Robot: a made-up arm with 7 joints.
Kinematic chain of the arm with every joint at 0, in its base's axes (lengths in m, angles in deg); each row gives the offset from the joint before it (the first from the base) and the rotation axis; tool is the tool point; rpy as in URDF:
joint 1: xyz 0 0 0 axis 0.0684 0.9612 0.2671
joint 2: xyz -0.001 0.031 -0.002 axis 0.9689 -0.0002 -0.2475
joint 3: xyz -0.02 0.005 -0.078 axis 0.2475 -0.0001 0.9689
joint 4: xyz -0.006 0 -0.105 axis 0.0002 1 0
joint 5: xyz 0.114 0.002 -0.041 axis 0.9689 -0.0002 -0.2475
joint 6: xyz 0.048 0 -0.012 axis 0.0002 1 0
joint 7: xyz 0.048 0 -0.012 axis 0.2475 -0.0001 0.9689
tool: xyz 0 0 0 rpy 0 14.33 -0.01
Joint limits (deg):
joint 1: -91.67..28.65
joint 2: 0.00..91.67
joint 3: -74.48..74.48
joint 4: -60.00..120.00
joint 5: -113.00..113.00
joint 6: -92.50..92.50
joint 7: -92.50..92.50
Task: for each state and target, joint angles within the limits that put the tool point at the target. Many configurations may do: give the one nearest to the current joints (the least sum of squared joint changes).
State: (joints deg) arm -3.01 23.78 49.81 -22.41 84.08 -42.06 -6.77
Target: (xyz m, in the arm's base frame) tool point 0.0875 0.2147 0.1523
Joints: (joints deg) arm -23.62 65.95 73.88 -21.12 84.28 -32.29 -6.77
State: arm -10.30 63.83 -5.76 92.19 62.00 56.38 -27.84
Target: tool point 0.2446 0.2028 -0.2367
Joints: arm -40.00 30.85 -16.02 64.01 68.60 68.54 -27.84
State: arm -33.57 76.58 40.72 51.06 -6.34 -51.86 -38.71
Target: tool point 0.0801 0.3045 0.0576
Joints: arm -22.82 55.52 71.48 15.91 -11.33 -74.56 -38.71
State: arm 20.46 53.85 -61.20 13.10 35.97 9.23 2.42
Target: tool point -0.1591 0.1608 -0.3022
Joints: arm 26.69 51.67 -64.87 28.34 35.45 10.73 2.42
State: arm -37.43 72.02 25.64 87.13 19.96 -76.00 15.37
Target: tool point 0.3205 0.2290 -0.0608
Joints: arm -67.11 45.99 18.43 79.00 23.00 -67.13 15.37
